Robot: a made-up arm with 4 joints.
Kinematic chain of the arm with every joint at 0, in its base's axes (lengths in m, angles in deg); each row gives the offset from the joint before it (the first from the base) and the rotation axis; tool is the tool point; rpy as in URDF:
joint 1: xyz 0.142 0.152 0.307 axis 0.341 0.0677 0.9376
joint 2: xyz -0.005 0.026 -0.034 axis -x
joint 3: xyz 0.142 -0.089 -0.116 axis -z
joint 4: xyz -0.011 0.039 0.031 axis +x
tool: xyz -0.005 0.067 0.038 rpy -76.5 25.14 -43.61
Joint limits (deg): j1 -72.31..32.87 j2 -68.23..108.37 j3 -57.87..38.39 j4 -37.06..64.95
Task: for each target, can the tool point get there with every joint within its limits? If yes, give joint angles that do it. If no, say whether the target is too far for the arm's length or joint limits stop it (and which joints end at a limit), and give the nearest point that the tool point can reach.
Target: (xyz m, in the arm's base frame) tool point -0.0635 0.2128 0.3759
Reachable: no: joint limits stop it (at a limit: joint 1, joint 3, joint 4) | nearest point 0.0911 0.1054 0.3401 | short by 0.192 m
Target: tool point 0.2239 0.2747 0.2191
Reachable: yes | joints 22.79 -15.77 0.05 -21.66
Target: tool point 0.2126 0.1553 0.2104
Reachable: yes | joints -14.82 -3.08 -31.19 -12.53
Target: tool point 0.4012 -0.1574 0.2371
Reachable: no: too far | nearest point 0.2955 -0.0228 0.2501 | short by 0.172 m
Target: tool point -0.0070 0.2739 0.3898
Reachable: no: joint limits stop it (at a limit: joint 1, joint 2, joint 4) | nearest point 0.1296 0.2904 0.2603 | short by 0.189 m
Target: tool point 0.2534 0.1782 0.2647
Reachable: yes | joints 14.31 8.22 -5.84 42.82
